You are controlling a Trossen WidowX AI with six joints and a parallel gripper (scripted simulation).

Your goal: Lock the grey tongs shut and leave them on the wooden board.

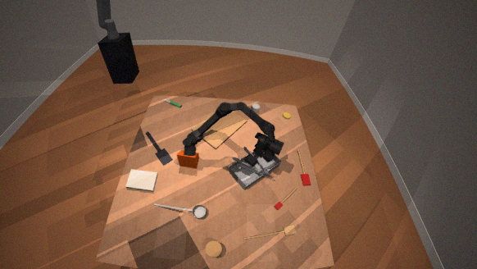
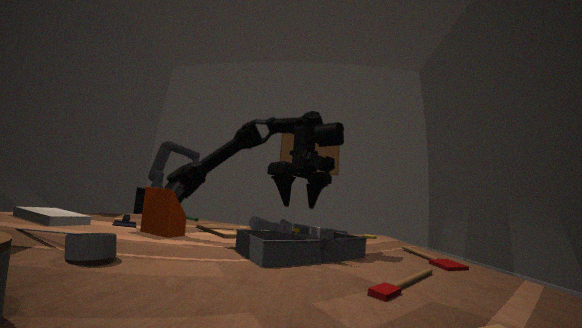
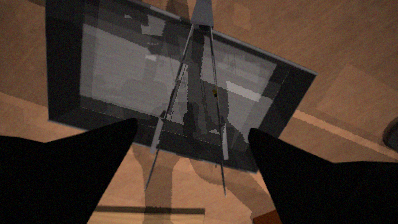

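My gripper tip is 10 cm above the grey roasting tin, 2 cm short of it and 1 cm to the right of it. From my gripper tip the other things lie so: yellow disc (51 cm to the left, 34 cm ahead, 12 cm below); black spatula (64 cm behind, 13 cm to the left, 12 cm below); wooden board (36 cm to the left, 21 cm behind, 12 cm below).
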